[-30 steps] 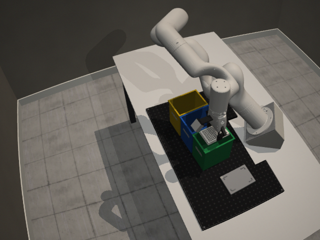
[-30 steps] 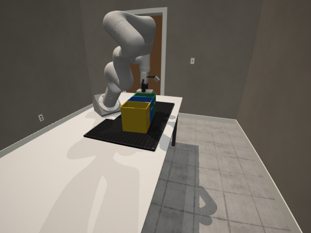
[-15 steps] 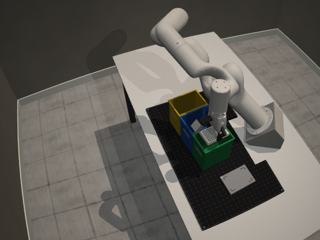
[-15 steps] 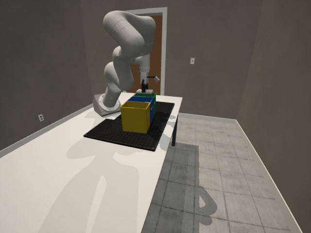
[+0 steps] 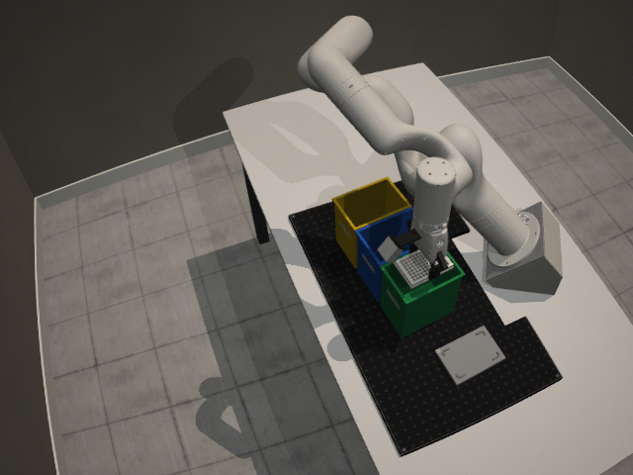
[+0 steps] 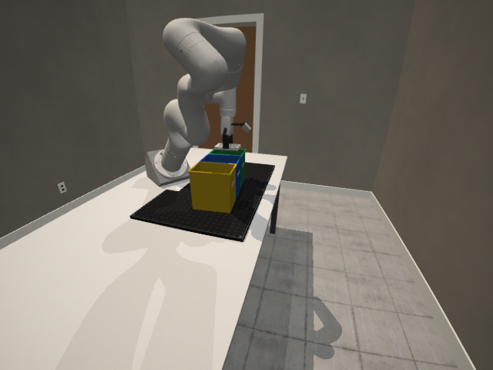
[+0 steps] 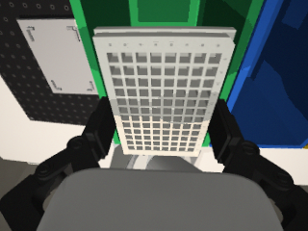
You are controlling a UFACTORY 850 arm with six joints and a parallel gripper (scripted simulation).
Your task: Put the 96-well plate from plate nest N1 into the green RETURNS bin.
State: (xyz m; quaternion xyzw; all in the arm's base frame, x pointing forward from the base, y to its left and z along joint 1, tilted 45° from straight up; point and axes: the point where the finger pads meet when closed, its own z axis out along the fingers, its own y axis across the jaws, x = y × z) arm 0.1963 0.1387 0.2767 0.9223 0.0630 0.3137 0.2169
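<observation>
Now: the green bin 130 mm below my hand. The rest, counted from my hand: yellow bin 10 mm behind, 260 mm to the right, 130 mm below; then blue bin 130 mm to the right, 130 mm below; then white 96-well plate 10 mm below.
</observation>
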